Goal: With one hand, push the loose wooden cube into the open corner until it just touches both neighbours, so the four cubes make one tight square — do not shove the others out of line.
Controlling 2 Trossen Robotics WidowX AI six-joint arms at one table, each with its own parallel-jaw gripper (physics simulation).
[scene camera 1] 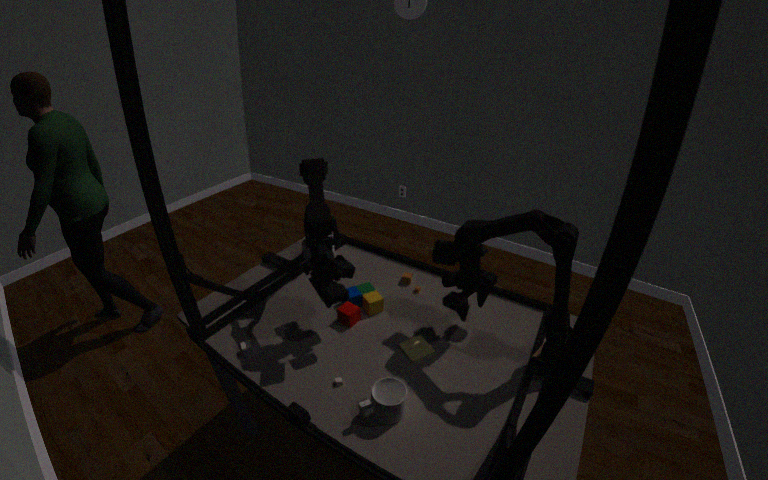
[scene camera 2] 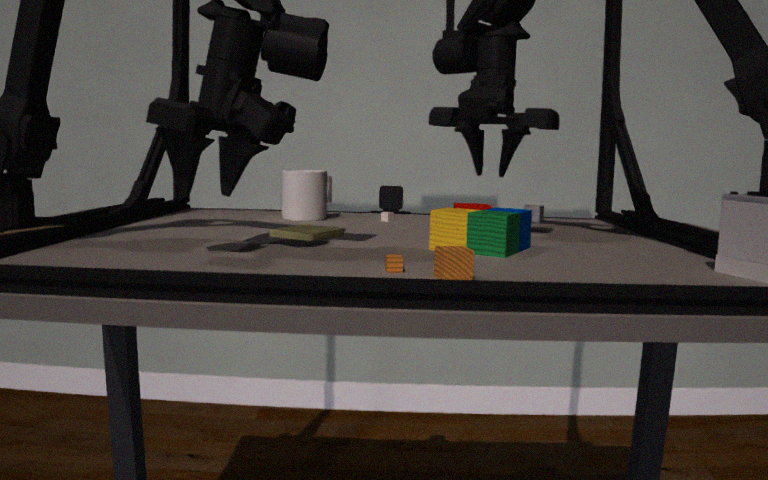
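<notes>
The blue [scene camera 1: 353, 294] [scene camera 2: 525, 229], green [scene camera 1: 365, 288] [scene camera 2: 492, 233] and yellow [scene camera 1: 372, 303] [scene camera 2: 449, 229] cubes stand together in an L. The loose red cube [scene camera 1: 348, 314] [scene camera 2: 471, 206] stands by the open corner, on the near side of blue and yellow in scene camera 1. It looks slightly turned and a little off the blue cube; whether it touches the yellow I cannot tell. My left gripper [scene camera 1: 334, 301] [scene camera 2: 491, 174] is part open and empty, above the cubes and clear of them. My right gripper [scene camera 1: 472, 311] [scene camera 2: 204, 198] is open and empty, raised well to the side.
A yellow-green flat block [scene camera 1: 417, 348] [scene camera 2: 306, 232] lies below the right arm. A white mug [scene camera 1: 389, 392] [scene camera 2: 304, 195] stands farther off. Two orange blocks [scene camera 1: 406, 278] [scene camera 2: 453, 263] lie beyond the green cube in scene camera 1. A small white cube [scene camera 1: 338, 382] [scene camera 2: 386, 216] lies near the mug.
</notes>
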